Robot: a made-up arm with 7 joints. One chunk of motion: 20 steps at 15 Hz.
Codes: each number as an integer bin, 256 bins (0 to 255) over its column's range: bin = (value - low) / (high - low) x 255, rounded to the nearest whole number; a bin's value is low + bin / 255 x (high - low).
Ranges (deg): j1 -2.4..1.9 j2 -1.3..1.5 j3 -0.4..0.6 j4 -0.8..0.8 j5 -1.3..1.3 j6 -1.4..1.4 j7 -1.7..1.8
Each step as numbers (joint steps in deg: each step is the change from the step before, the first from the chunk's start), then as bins.
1 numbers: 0.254 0.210 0.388 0.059 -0.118 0.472 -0.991
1 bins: 157 138 201 137 116 170 52
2 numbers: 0.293 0.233 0.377 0.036 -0.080 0.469 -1.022
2 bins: 160 140 198 133 120 170 49
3 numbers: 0.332 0.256 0.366 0.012 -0.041 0.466 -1.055
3 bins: 162 142 195 129 123 170 47
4 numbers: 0.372 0.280 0.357 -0.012 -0.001 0.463 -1.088
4 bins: 164 144 193 126 127 170 45
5 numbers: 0.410 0.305 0.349 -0.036 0.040 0.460 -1.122
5 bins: 167 146 191 122 131 169 42
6 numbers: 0.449 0.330 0.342 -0.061 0.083 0.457 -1.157
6 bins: 169 148 189 118 136 169 40
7 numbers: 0.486 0.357 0.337 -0.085 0.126 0.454 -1.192
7 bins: 171 151 188 114 140 169 37
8 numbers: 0.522 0.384 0.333 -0.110 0.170 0.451 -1.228
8 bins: 173 153 187 110 144 169 34
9 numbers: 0.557 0.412 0.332 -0.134 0.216 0.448 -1.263
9 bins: 175 156 187 106 149 168 32
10 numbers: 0.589 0.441 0.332 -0.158 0.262 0.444 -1.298
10 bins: 177 159 187 102 153 168 29
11 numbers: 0.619 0.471 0.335 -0.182 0.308 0.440 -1.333
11 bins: 179 161 187 98 158 168 27
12 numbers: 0.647 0.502 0.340 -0.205 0.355 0.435 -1.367
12 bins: 181 164 189 95 162 167 24
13 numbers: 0.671 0.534 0.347 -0.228 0.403 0.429 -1.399
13 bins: 182 167 190 91 167 167 22
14 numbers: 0.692 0.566 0.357 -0.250 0.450 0.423 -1.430
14 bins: 183 170 193 88 172 166 20
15 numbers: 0.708 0.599 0.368 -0.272 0.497 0.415 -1.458
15 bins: 184 173 196 84 176 165 18
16 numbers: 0.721 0.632 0.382 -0.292 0.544 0.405 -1.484
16 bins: 185 176 199 81 181 164 16
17 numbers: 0.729 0.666 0.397 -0.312 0.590 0.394 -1.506
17 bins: 186 179 203 78 185 163 14
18 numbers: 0.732 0.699 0.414 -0.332 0.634 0.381 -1.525
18 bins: 186 182 208 75 190 162 13
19 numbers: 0.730 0.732 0.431 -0.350 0.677 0.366 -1.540
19 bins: 186 185 212 72 194 161 12
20 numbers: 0.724 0.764 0.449 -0.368 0.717 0.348 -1.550
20 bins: 185 188 216 69 198 159 11
